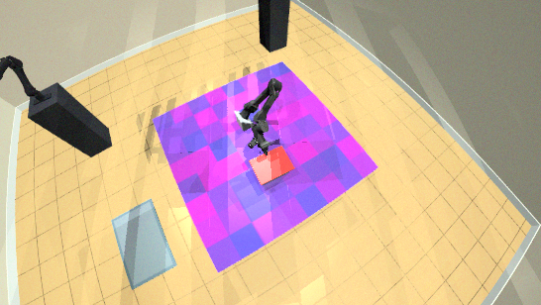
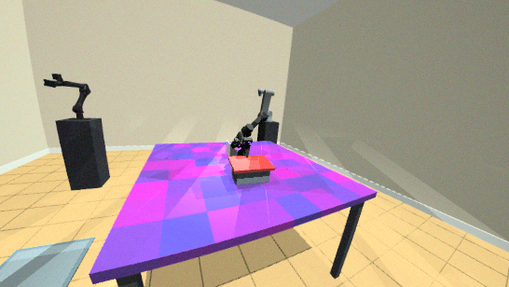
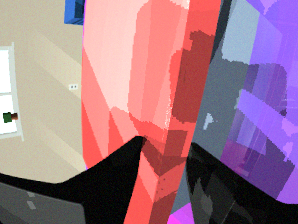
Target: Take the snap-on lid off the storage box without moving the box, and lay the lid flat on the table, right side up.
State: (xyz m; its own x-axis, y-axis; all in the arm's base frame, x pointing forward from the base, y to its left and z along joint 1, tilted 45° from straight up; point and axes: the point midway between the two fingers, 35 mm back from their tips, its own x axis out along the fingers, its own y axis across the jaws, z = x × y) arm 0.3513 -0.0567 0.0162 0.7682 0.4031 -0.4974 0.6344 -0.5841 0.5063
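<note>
Right now the red lid is 80 mm ahead of my gripper tip and 10 mm to the right of it. Round my gripper tip: grey storage box (80 mm ahead, 10 mm to the right, 60 mm below).
</note>
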